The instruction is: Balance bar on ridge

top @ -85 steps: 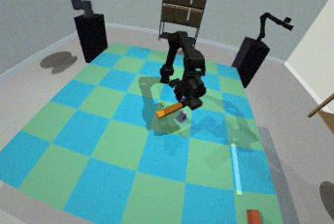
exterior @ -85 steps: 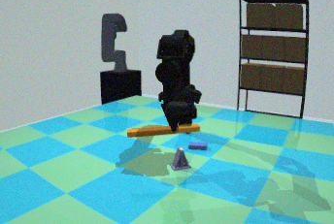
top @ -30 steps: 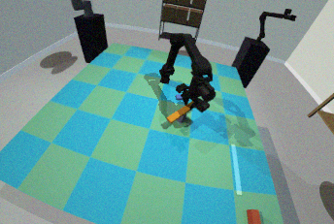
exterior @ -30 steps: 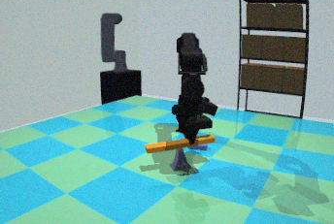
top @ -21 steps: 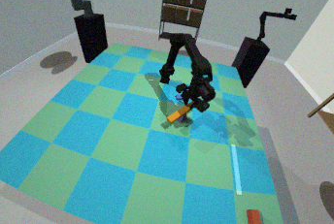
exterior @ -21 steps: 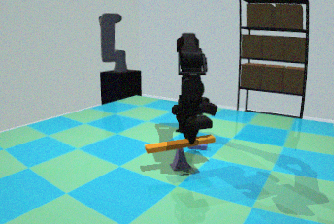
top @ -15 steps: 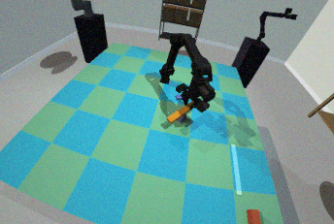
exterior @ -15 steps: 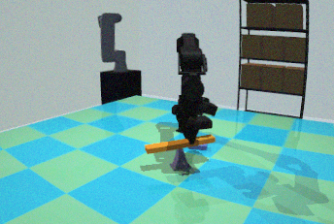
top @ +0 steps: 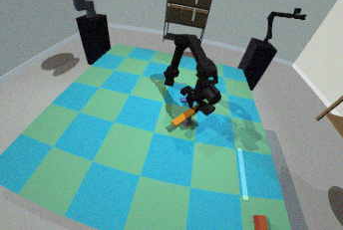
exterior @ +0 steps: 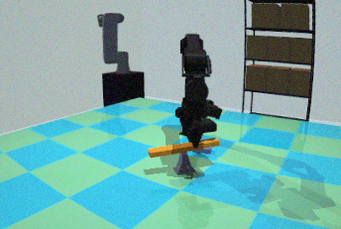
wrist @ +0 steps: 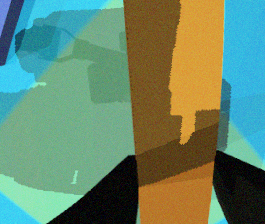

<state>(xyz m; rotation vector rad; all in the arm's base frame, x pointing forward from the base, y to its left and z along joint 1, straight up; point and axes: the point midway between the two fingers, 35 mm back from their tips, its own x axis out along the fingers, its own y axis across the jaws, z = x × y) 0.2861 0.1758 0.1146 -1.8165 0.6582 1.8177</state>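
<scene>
The orange bar is 2 cm to the right of my gripper tip and 2 cm ahead of it. The rest, counted from my gripper tip: red block (45 cm ahead, 32 cm to the left, 6 cm below); small blue block (14 cm behind, 7 cm below, 4 cm to the right); purple ridge (5 cm below, 2 cm to the right, 2 cm ahead).
</scene>
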